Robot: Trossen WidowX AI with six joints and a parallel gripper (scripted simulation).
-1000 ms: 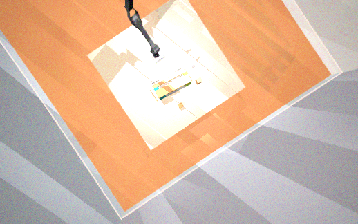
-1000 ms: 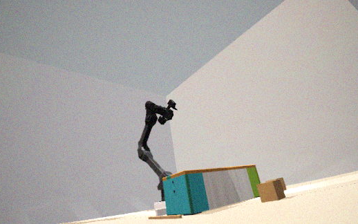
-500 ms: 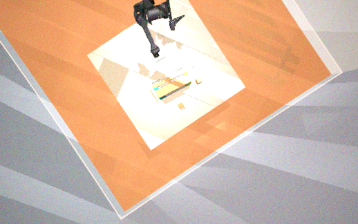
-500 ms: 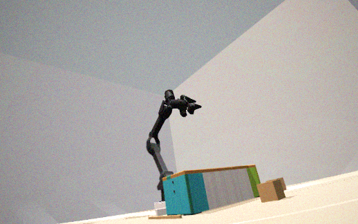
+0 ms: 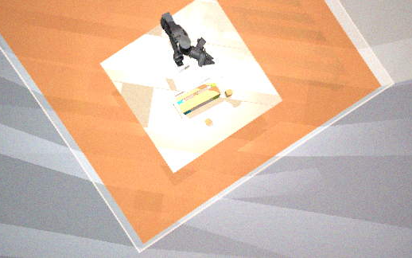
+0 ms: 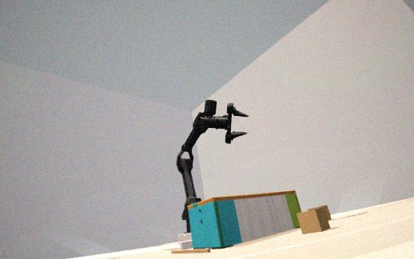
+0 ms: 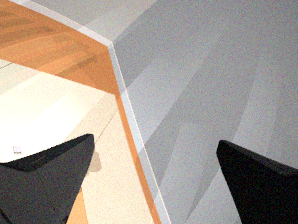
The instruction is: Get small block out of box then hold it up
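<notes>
The box is 1 cm ahead of my gripper tip, 16 cm to the right of it and 40 cm below it. The rest, counted from my gripper tip: block (28 cm ahead, 19 cm to the right, 44 cm below); then flat tan strip (4 cm ahead, 41 cm to the right, 46 cm below).
</notes>
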